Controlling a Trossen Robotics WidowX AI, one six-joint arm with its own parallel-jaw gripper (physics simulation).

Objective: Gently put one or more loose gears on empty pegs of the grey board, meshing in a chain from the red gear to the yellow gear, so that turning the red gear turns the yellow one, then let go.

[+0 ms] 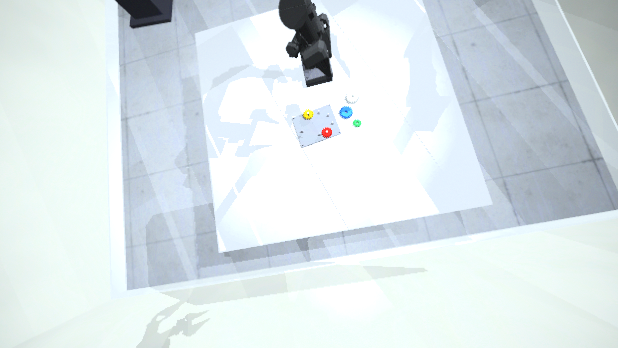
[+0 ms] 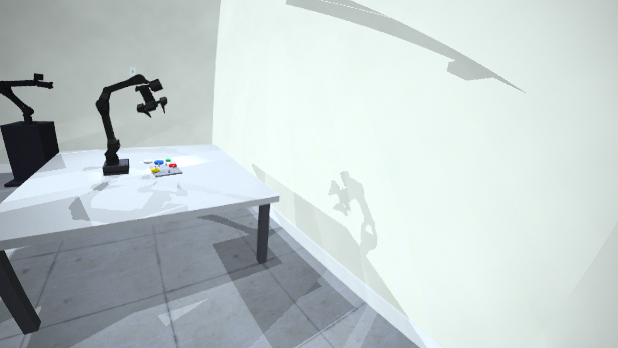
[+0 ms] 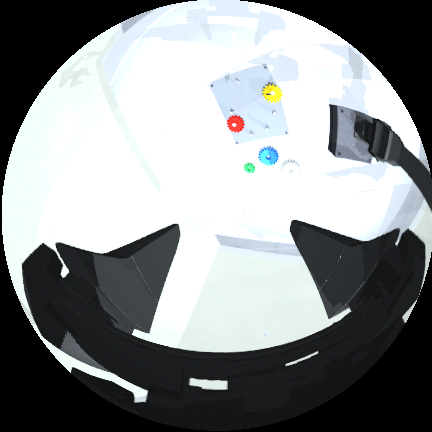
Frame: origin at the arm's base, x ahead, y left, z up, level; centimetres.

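Seen in the pictures: gripper, fingertip midpoint: (image 1: pixel 330 66) (image 2: pixel 157 115) (image 3: pixel 236 227); arm's base, origin of the base link: (image 2: pixel 112 164) (image 3: pixel 363 129).
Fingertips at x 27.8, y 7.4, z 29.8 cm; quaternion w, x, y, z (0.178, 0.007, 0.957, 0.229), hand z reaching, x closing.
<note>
Offsets run from my fingertips to a thing's top centre. "pt": to the spot under its first point. Level surfaces: height alone.
The grey board {dx +3.2, dy -7.1, dz -32.4 cm} (image 1: pixel 312 137) (image 3: pixel 225 95) lies flat on the table, with several bare pegs. The red gear {pt dx +8.6, dy -1.4, dz -32.9 cm} (image 1: pixel 327 132) (image 2: pixel 173 165) (image 3: pixel 235 124) and the yellow gear {pt dx -1.3, dy -10.4, dz -33.0 cm} (image 1: pixel 308 115) (image 2: pixel 155 170) (image 3: pixel 272 93) sit on it, apart from each other. Beside the board lie a loose blue gear {dx -1.7, dy +8.7, dz -33.7 cm} (image 1: pixel 346 112) (image 2: pixel 159 162) (image 3: pixel 268 156), a smaller green gear {dx +4.4, dy +13.7, dz -33.7 cm} (image 1: pixel 357 123) (image 2: pixel 168 160) (image 3: pixel 249 168) and a white gear {dx -9.7, dy +12.4, dz -33.7 cm} (image 1: pixel 352 98) (image 2: pixel 148 161) (image 3: pixel 290 167), pale against the table. My gripper (image 2: pixel 157 115) (image 3: pixel 236 227) is wide open and empty, high above the table.
The arm's base (image 1: pixel 318 79) (image 2: pixel 116 167) (image 3: pixel 350 135) stands on the white table {dz -35.4 cm} (image 1: pixel 350 200) (image 2: pixel 225 190), close to the board and gears. Another dark arm stands on a black pedestal (image 2: pixel 30 150) beyond the table. A pale wall (image 2: pixel 425 150) rises beyond one table side.
</note>
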